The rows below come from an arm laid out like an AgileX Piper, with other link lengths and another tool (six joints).
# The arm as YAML. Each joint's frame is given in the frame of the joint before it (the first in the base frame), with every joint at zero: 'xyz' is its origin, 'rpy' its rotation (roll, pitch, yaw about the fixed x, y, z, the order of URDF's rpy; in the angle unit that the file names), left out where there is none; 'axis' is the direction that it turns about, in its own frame. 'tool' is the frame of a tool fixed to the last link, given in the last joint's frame.
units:
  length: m
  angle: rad
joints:
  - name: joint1
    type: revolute
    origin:
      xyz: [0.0, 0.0, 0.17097]
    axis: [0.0, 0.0, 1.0]
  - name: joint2
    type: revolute
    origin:
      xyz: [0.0, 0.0, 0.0]
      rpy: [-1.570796, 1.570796, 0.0]
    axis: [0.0, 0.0, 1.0]
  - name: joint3
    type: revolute
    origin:
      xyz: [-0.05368, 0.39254, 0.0]
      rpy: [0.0, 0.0, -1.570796]
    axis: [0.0, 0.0, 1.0]
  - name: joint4
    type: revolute
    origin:
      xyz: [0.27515, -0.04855, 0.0]
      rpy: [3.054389, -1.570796, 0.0]
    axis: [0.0, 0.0, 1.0]
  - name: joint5
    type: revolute
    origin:
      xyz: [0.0, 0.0, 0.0]
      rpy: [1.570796, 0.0, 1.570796]
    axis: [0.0, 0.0, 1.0]
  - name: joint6
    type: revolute
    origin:
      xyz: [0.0, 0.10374, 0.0]
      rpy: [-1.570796, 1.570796, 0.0]
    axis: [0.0, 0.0, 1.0]
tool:
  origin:
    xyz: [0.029, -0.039, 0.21]
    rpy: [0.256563, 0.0, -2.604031]
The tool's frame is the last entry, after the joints.
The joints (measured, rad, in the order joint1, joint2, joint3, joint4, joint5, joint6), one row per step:
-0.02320 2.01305 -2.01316 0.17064 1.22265 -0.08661
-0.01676 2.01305 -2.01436 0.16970 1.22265 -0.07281
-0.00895 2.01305 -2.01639 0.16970 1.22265 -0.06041
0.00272 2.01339 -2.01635 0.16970 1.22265 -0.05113
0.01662 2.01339 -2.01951 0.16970 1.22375 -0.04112
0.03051 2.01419 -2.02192 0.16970 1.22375 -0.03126
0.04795 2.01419 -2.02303 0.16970 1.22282 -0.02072
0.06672 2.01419 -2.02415 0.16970 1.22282 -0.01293
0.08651 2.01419 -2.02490 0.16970 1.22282 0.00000
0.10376 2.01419 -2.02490 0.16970 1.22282 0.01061
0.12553 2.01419 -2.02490 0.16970 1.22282 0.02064
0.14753 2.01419 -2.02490 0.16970 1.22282 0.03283
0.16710 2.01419 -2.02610 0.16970 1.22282 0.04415
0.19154 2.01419 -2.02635 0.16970 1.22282 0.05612
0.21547 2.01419 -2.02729 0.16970 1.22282 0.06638
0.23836 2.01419 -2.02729 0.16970 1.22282 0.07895
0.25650 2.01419 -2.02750 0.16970 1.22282 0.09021
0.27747 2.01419 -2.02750 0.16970 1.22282 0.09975
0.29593 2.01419 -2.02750 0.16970 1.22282 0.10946
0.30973 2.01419 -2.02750 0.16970 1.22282 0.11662
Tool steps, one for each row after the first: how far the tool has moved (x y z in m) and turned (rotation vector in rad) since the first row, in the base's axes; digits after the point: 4 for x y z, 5 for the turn. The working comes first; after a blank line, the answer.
Tool pose at each row, in the base's axes (x y z in m, rotation vector in rad; the steps are taken from these numbers as rounded here):
0.6619 0.0072 0.2841 -2.52432 -1.57989 -0.48737
0.6617 0.0106 0.2844 -2.52604 -1.56938 -0.49013
0.6618 0.0153 0.2850 -2.52518 -1.56221 -0.49415
0.6614 0.0227 0.2846 -2.51895 -1.56308 -0.49385
0.6612 0.0315 0.2857 -2.51124 -1.56663 -0.49657
0.6610 0.0404 0.2860 -2.50353 -1.56993 -0.49860
0.6605 0.0515 0.2865 -2.49305 -1.57635 -0.50077
0.6595 0.0636 0.2868 -2.47976 -1.58790 -0.50094
0.6580 0.0761 0.2869 -2.46796 -1.59339 -0.50114
0.6563 0.0870 0.2867 -2.45731 -1.59881 -0.50018
0.6541 0.1009 0.2865 -2.44219 -1.61012 -0.49832
0.6514 0.1148 0.2863 -2.42794 -1.61867 -0.49654
0.6491 0.1271 0.2866 -2.41553 -1.62589 -0.49653
0.6456 0.1425 0.2865 -2.39887 -1.63734 -0.49431
0.6420 0.1575 0.2867 -2.38177 -1.65056 -0.49275
0.6380 0.1717 0.2865 -2.36684 -1.65915 -0.49012
0.6346 0.1828 0.2863 -2.35572 -1.66422 -0.48833
0.6304 0.1956 0.2861 -2.34100 -1.67454 -0.48542
0.6266 0.2069 0.2859 -2.32876 -1.68182 -0.48285
0.6235 0.2152 0.2858 -2.31955 -1.68734 -0.48085

-0.0002 0.0034 0.0003 0.00489 0.00090 -0.00596
-0.0001 0.0081 0.0009 0.01013 0.00078 -0.00922
-0.0005 0.0155 0.0005 0.01406 0.00266 -0.00583
-0.0007 0.0243 0.0016 0.01829 0.00226 -0.00066
-0.0009 0.0332 0.0019 0.02248 0.00236 0.00445
-0.0014 0.0443 0.0024 0.02700 0.00226 0.01236
-0.0024 0.0564 0.0027 0.03032 0.00271 0.02420
-0.0039 0.0689 0.0028 0.03577 0.00449 0.03248
-0.0056 0.0798 0.0026 0.04016 0.00667 0.04027
-0.0078 0.0937 0.0024 0.04427 0.00892 0.05309
-0.0105 0.1076 0.0022 0.04921 0.01167 0.06422
-0.0128 0.1199 0.0025 0.05392 0.01310 0.07373
-0.0163 0.1353 0.0024 0.05871 0.01585 0.08750
-0.0199 0.1503 0.0026 0.06286 0.01766 0.10230
-0.0239 0.1645 0.0024 0.06777 0.02096 0.11398
-0.0273 0.1756 0.0022 0.07216 0.02370 0.12207
-0.0315 0.1884 0.0020 0.07576 0.02648 0.13452
-0.0353 0.1997 0.0018 0.07939 0.02928 0.14431
-0.0384 0.2080 0.0017 0.08205 0.03139 0.15171

